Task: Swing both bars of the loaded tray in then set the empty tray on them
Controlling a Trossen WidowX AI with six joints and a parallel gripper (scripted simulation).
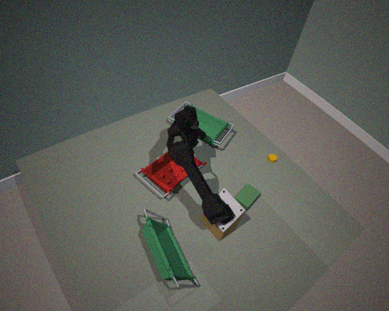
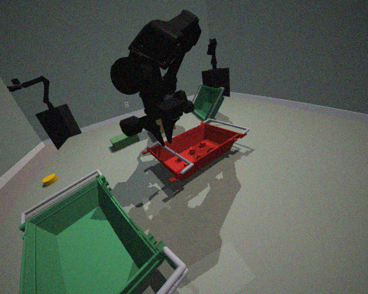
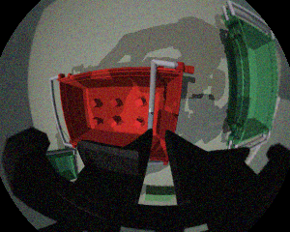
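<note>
Right now my gripper tip is 400 mm past the green tray, 310 mm to the right of it and 20 mm above it. From my gripper tip the other things lie so: yellow disc: 180 mm behind, 470 mm to the right, 80 mm below; then flat green block: 320 mm behind, 160 mm to the right, 70 mm below.
</note>
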